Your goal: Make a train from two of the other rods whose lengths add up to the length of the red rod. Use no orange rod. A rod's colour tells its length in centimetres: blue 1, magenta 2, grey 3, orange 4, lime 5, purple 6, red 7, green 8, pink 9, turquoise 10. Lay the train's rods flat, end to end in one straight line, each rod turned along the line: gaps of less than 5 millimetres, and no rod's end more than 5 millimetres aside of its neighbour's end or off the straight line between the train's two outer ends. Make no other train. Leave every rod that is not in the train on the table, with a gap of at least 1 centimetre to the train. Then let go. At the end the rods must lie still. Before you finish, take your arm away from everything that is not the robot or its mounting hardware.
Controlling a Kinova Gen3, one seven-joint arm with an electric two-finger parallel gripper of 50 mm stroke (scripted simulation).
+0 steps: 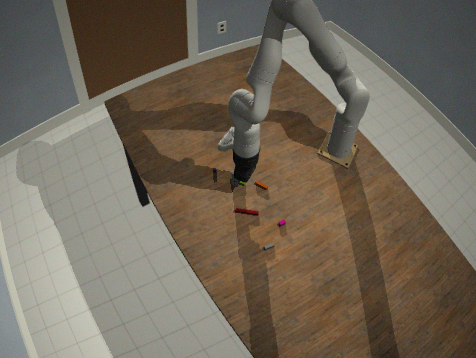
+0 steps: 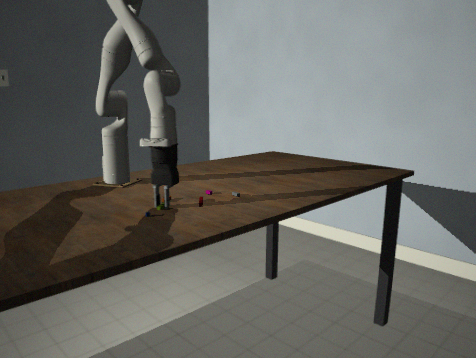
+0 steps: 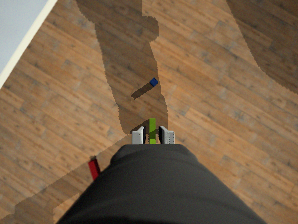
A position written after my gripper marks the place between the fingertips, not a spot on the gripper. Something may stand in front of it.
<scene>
In view: my gripper (image 2: 162,207).
My gripper also shows in image 3 (image 3: 152,132).
</scene>
